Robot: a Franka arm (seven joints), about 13 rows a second.
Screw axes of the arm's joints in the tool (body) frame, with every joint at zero. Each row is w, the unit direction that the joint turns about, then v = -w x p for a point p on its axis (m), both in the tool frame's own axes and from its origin. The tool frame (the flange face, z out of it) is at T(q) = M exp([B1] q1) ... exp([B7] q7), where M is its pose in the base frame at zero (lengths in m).
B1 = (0, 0, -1, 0, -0.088, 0)
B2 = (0, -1, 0, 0.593, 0, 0.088)
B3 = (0, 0, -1, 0, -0.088, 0)
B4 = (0, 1, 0, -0.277, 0, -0.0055)
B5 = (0, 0, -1, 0, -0.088, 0)
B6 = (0, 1, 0, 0.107, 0, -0.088)
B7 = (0, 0, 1, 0, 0, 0)
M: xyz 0.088 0 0.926 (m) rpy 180 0 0 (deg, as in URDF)
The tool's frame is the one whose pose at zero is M.
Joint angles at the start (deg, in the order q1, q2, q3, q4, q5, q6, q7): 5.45, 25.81, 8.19, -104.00, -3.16, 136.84, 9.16
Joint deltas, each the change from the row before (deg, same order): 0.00, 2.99, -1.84, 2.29, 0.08, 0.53, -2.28; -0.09, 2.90, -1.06, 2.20, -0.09, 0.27, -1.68; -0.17, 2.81, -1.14, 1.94, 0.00, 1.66, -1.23; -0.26, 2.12, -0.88, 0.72, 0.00, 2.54, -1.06; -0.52, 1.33, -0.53, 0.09, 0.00, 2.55, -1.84; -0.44, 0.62, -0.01, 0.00, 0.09, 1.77, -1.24
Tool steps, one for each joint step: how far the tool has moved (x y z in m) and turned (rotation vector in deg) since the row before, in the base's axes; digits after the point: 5 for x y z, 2 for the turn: 0.01416, -0.01776, -0.01681, -0.73, 0.06, 0.43; 0.01093, -0.01117, -0.01705, -0.61, 0.34, 0.61; 0.01140, -0.01285, -0.01611, -0.39, -0.83, 0.00; 0.00644, -0.01160, -0.01582, -0.29, -1.17, 0.06; 0.00373, -0.01131, -0.01097, -0.30, -1.34, 0.89; 0.00222, -0.00508, -0.00426, 0.05, -1.15, 0.72
